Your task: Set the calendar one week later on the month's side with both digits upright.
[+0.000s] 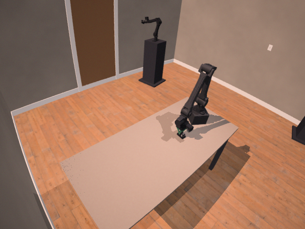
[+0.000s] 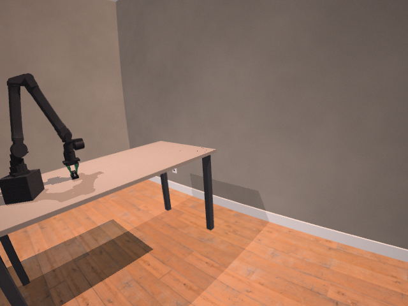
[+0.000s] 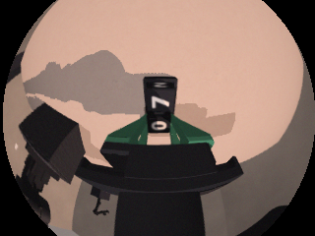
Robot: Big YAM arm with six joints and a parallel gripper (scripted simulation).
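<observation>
Right now the dark calendar tray is 2 cm to the left of my hand, 2 cm below it and 1 cm ahead of it.
</observation>
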